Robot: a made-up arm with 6 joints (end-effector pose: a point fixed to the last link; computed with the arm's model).
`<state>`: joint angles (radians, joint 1 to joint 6).
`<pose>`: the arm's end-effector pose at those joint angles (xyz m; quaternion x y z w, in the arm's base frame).
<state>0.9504 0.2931 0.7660 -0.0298 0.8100 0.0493</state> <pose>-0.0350 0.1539 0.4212 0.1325 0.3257 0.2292 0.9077</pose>
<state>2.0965 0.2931 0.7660 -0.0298 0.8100 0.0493</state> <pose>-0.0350 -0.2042 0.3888 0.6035 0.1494 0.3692 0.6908</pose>
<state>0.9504 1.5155 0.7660 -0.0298 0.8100 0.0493</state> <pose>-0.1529 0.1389 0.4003 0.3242 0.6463 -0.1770 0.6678</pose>
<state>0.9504 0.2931 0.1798 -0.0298 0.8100 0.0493</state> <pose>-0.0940 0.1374 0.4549 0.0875 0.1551 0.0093 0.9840</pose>
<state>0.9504 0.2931 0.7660 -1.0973 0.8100 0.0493</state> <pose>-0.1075 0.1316 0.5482 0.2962 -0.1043 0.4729 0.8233</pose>
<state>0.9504 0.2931 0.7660 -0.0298 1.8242 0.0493</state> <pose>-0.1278 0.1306 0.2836 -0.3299 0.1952 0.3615 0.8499</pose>
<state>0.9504 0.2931 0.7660 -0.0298 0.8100 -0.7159</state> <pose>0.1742 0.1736 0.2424 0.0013 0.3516 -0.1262 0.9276</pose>
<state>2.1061 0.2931 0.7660 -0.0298 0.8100 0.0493</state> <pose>-0.0350 -0.2067 0.3868 0.6068 0.1476 0.3699 0.6879</pose>
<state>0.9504 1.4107 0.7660 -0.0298 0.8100 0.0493</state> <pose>-0.1425 0.1368 0.3972 0.3116 0.6268 -0.1426 0.6998</pose>
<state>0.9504 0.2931 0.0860 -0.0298 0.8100 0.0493</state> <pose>-0.1048 0.1379 0.4585 0.0795 0.1262 -0.0265 0.9885</pose>
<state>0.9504 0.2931 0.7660 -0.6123 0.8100 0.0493</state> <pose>-0.0634 0.1557 0.4997 0.2297 0.0948 0.3751 0.8931</pose>
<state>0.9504 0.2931 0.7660 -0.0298 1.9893 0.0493</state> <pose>-0.1338 0.1134 0.2617 -0.4003 0.1682 0.3750 0.8191</pose>
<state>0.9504 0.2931 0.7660 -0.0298 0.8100 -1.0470</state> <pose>0.2527 0.1180 0.1677 -0.0566 0.3470 -0.2774 0.8941</pose>
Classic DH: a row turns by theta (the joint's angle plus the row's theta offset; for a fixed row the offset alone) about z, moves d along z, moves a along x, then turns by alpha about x. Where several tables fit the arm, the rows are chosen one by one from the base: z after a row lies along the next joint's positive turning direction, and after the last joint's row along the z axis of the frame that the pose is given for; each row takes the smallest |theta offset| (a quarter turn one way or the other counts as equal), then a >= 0, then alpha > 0; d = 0 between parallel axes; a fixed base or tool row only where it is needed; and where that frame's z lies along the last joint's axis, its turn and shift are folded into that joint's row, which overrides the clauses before.
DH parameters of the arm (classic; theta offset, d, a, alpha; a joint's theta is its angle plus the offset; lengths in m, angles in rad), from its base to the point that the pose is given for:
base (fixed): 1.5708 0.1275 0 1.5708
joint 1: 0 -0.1123 0.3997 1.5708
joint 2: 1.5708 0.0402 0.0091 1.5708
joint 3: 0 -0.1253 -0.1196 -1.5708
joint 4: 1.5708 -0.2132 0.0702 -1.5708
joint 5: 0 -0.1148 0.202 -1.5708
joint 6: -0.0745 0 -0.3695 0
tool (fixed): 1.6453 0.0422 0 0

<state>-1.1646 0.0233 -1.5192 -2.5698 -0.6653 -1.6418</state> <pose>-0.2014 -0.0547 -0.7523 -0.7924 -0.2115 0.3580 0.4463</pose>
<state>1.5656 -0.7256 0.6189 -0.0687 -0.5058 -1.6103</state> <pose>0.4471 0.1563 0.4937 0.4438 0.5519 -0.0626 0.7032</pose>
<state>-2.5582 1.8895 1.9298 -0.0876 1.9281 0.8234</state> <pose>-0.3642 -0.1257 -0.1325 -0.5288 0.5489 -0.3905 0.5163</pose>
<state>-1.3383 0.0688 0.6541 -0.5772 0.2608 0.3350</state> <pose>-0.0967 0.2993 -0.1713 -0.5140 0.4760 0.1661 0.6940</pose>
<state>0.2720 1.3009 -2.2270 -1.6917 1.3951 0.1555</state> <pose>-0.1403 0.3819 0.0491 0.9934 0.0313 0.0004 0.1102</pose>
